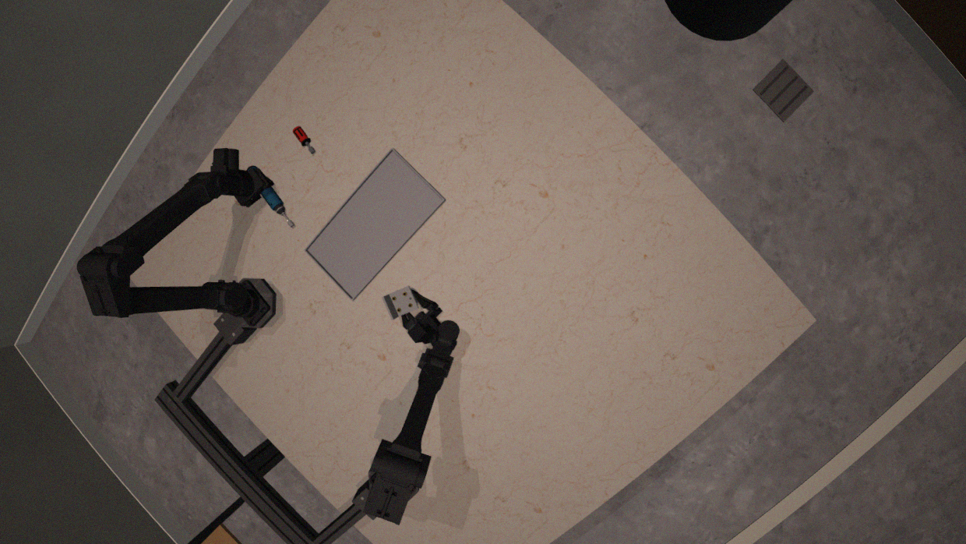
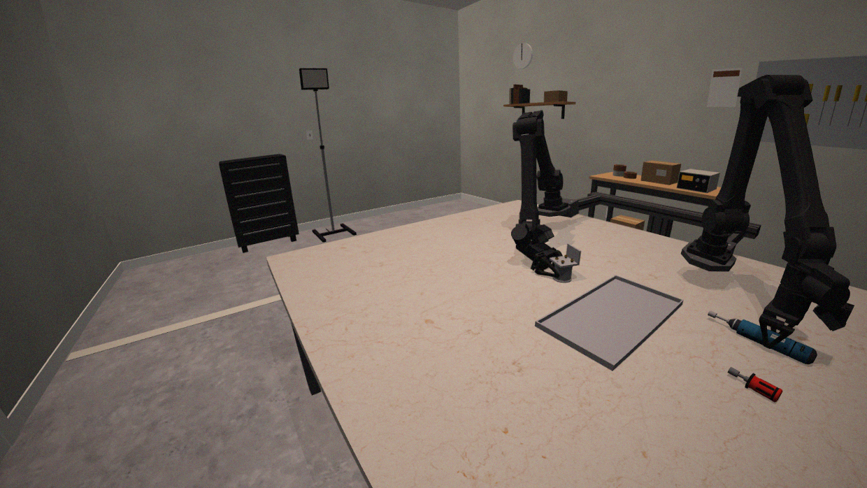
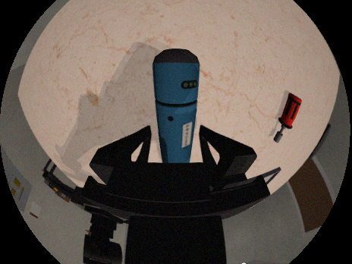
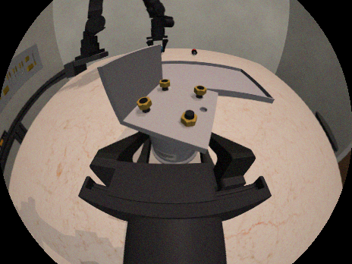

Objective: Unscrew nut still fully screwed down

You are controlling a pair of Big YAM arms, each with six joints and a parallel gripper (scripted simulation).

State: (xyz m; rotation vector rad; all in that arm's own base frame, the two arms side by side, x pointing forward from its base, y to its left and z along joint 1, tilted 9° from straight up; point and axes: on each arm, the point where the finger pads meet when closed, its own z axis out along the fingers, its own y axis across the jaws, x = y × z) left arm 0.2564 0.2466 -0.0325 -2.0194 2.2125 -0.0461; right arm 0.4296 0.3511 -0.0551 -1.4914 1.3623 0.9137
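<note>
Right now the joint module is 10 mm above my right hand. The rest, counted from my right hand: flat grey tray: 50 mm ahead, 240 mm to the left, 20 mm below; red-handled screwdriver: 50 mm ahead, 580 mm to the left, 10 mm below; grey bracket: 50 mm above.
</note>
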